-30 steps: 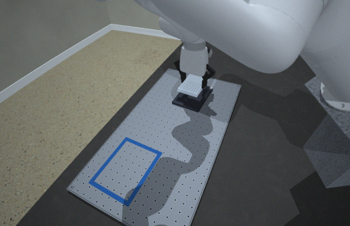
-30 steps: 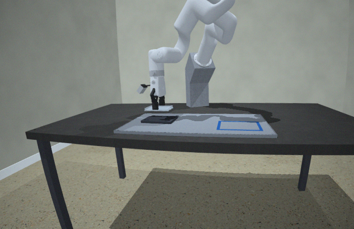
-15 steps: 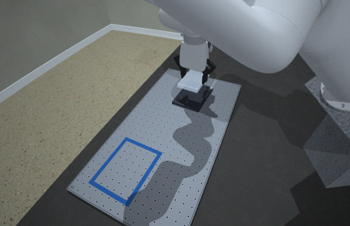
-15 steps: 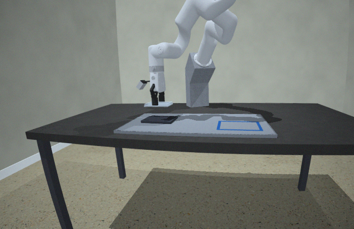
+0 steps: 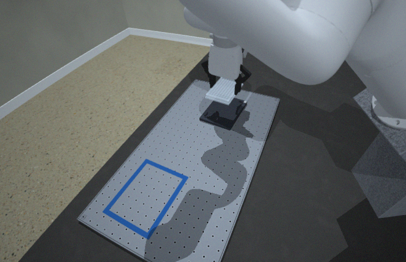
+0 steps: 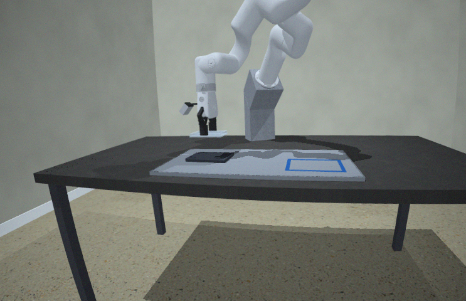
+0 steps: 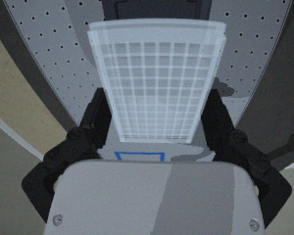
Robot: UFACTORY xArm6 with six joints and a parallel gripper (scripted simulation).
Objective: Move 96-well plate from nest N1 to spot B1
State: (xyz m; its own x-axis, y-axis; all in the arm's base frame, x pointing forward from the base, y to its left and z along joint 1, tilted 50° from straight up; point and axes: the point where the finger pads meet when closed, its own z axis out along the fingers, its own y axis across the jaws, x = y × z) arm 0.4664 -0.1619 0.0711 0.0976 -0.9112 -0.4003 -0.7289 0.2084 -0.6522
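My hand is 100 mm above the dark plate nest N1. From my hand the other things lie so: label 100 mm below, 80 mm to the right, 40 mm behind; then white 96-well plate 10 mm below.
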